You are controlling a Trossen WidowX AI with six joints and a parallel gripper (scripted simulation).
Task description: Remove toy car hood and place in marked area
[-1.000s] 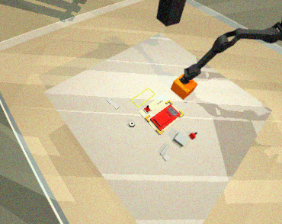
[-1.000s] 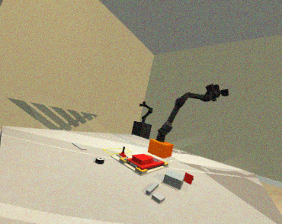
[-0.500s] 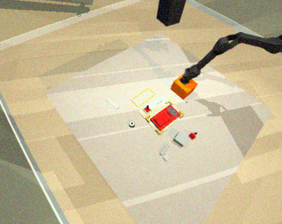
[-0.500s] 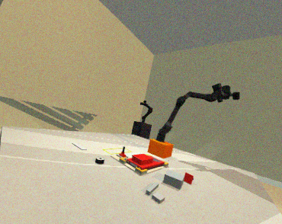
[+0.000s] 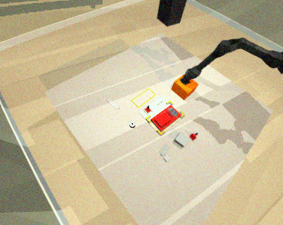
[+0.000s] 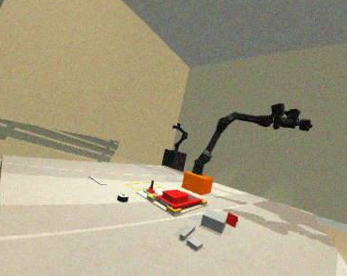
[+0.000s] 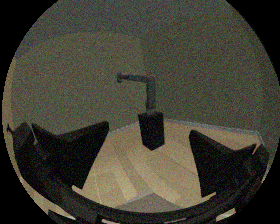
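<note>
Right now the red hood is 66 cm ahead of my gripper tip, 49 cm below it and 33 cm to the right of it. The rest, counted from my gripper tip: black-and-white wheel (85 cm ahead, 52 cm below, 41 cm to the right).
</note>
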